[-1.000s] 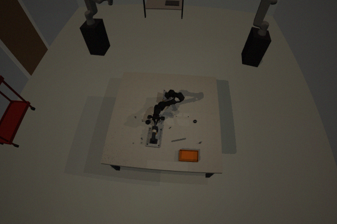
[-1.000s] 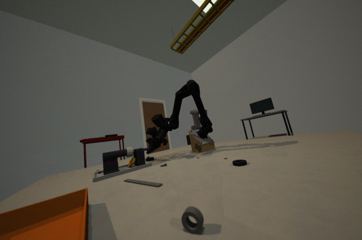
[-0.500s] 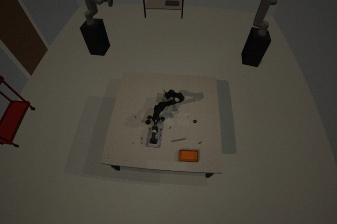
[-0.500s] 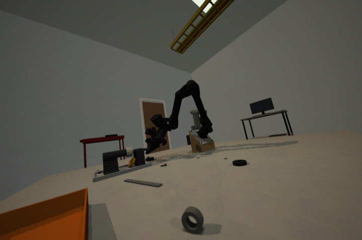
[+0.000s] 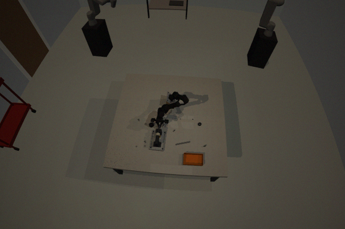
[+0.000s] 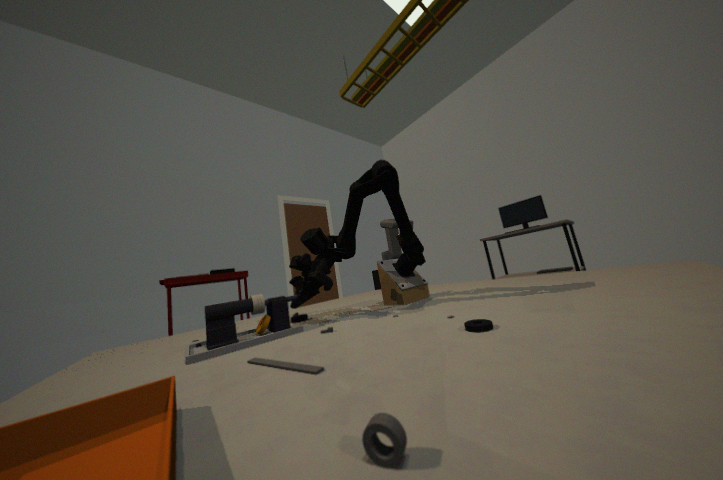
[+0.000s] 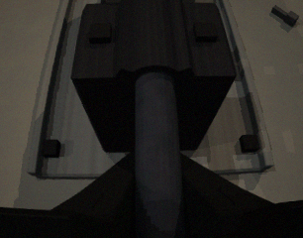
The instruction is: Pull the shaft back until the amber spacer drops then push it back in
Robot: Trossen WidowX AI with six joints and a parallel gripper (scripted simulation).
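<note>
Now: the shaft 40 mm ahead of my gripper tip and 30 mm above it. The rest, counted from my gripper tip: amber spacer 80 mm ahead, 10 mm to the left, 20 mm below; then pale spacer 90 mm ahead, 10 mm to the left, 30 mm above; then white spacer 100 mm ahead, 10 mm to the left, 30 mm above.
</note>
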